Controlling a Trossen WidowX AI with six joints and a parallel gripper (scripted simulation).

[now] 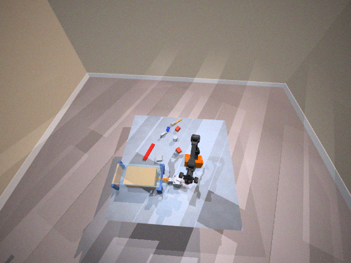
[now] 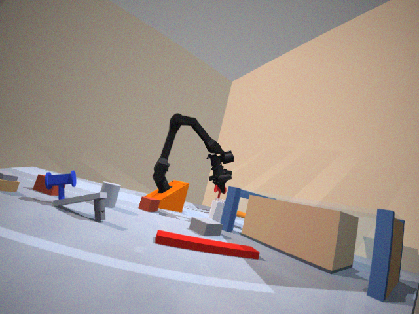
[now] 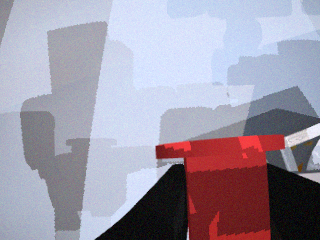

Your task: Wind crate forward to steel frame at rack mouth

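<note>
My gripper tip is 30 mm to the left of the red-knobbed winch handle, 30 mm short of it and 30 mm above it. The rest, counted from my gripper tip: red knob (20 mm to the right, 10 mm behind); then blue frame (250 mm ahead, 70 mm to the right, 30 mm below); then winch (100 mm below, 70 mm ahead, 60 mm to the right).
</note>
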